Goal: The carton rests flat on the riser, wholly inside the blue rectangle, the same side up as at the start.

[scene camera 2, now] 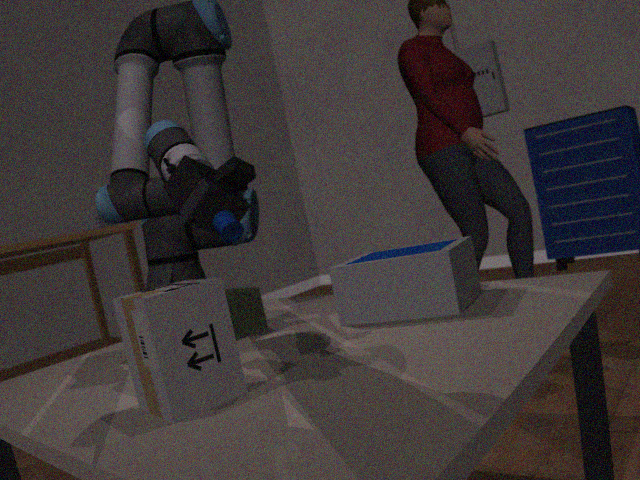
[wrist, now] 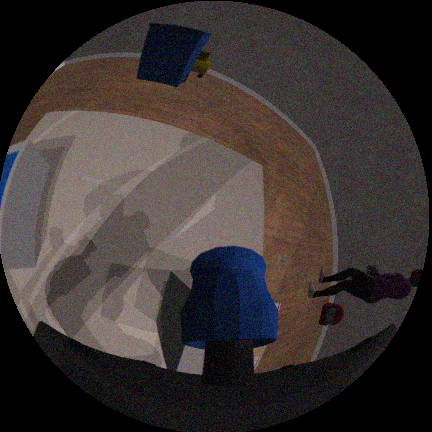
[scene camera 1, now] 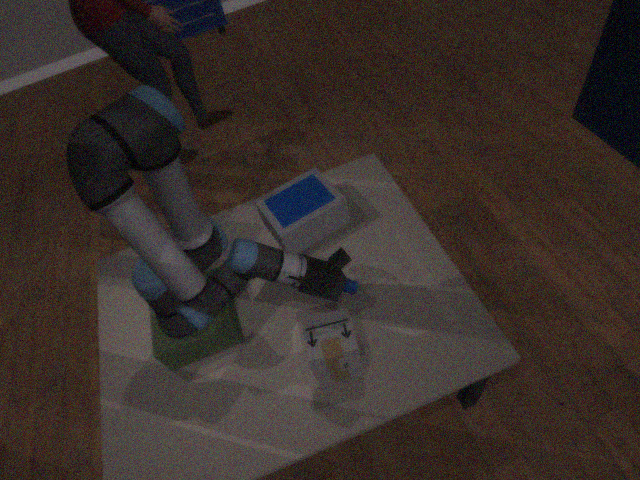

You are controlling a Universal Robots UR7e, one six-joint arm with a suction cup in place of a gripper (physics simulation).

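Frame: origin at the arm's base, x ahead, y left, z up, level; millimetres.
Where they show: end effector, tool point: (scene camera 2: 232, 232) (wrist: 228, 273) (scene camera 1: 354, 287).
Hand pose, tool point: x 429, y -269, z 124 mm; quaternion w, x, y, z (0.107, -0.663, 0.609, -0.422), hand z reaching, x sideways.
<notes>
After its pixels a point has its place.
The pale carton (scene camera 1: 333, 351) @(y -359, x 308, z 65 mm) (scene camera 2: 199, 356) @(y -334, x 379, z -32 mm) stands on the table, with black arrows and a tan tape strip on its faces. In the wrist view it is mostly hidden behind the blue suction cup. My gripper (scene camera 1: 351, 286) (scene camera 2: 227, 225) (wrist: 230, 300), the blue suction cup on a black tool, is open and holds nothing. It hangs in the air apart from the carton, on the riser's side of it. The pale grey riser (scene camera 1: 316, 232) @(y 85, x 476, z -61 mm) (scene camera 2: 395, 294) @(y 85, x 489, z -56 mm) (wrist: 25, 215) @(y 85, x 466, z -63 mm) stands on the table with the blue rectangle (scene camera 1: 299, 200) @(y 182, x 478, z 12 mm) (scene camera 2: 403, 251) @(y 185, x 479, z 12 mm) (wrist: 7, 170) on its top; the carton is not on it.
The table (scene camera 1: 423, 330) @(y -372, x 569, z -108 mm) (scene camera 2: 413, 351) @(y -112, x 592, z -108 mm) (wrist: 235, 220) @(y -437, x 514, z -108 mm) carries the arm's green base block (scene camera 1: 199, 343) @(y -99, x 4, z -18 mm) (scene camera 2: 247, 312) @(y 63, x 138, z -58 mm). A person in red (scene camera 1: 129, 36) (scene camera 2: 439, 98) stands beyond the riser near a blue cabinet (scene camera 1: 199, 15) (scene camera 2: 584, 180). Another person (wrist: 387, 286) shows in the wrist view.
</notes>
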